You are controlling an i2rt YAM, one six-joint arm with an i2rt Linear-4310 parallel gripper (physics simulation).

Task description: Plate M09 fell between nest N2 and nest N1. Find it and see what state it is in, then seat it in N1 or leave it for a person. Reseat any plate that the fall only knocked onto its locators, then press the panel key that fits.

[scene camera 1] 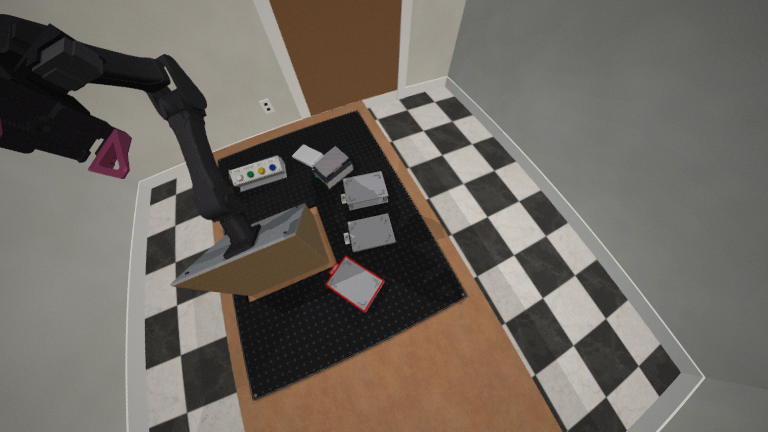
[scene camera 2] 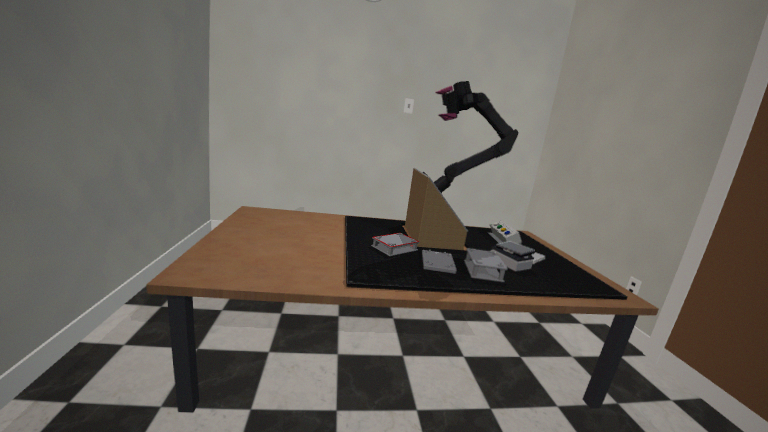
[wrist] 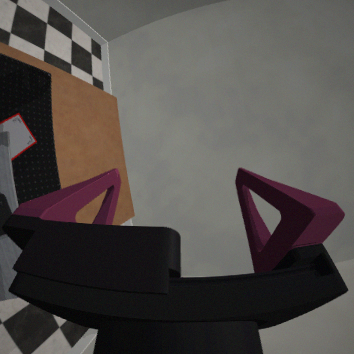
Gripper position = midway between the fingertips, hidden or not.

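My gripper [scene camera 1: 73,160] is open and it's holding nothing. You'd also find the gripper in the wrist view [wrist: 177,174].
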